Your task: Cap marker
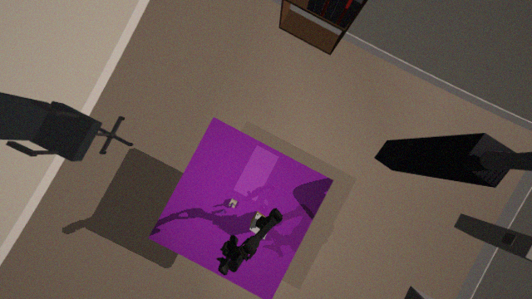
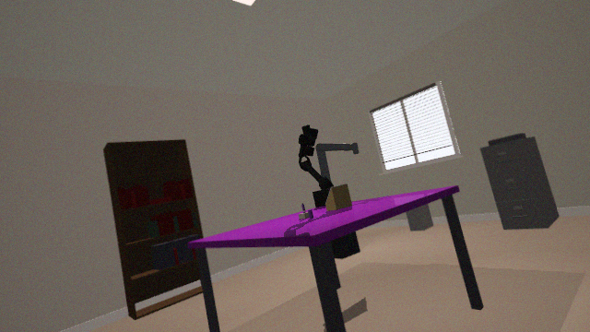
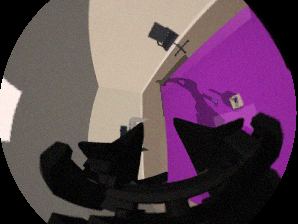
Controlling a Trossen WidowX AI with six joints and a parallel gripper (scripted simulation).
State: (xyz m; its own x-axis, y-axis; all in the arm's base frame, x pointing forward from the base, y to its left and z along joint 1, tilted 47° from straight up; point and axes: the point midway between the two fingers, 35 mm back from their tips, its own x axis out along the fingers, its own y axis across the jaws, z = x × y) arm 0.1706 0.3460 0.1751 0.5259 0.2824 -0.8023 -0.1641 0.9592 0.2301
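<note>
Now: the purple cap 130 mm ahead of my gripper tip, 10 mm to the left of it and 430 mm below it. From my gripper tip the other things lie so: holder block (100 mm ahead, 110 mm to the right, 440 mm below).
</note>
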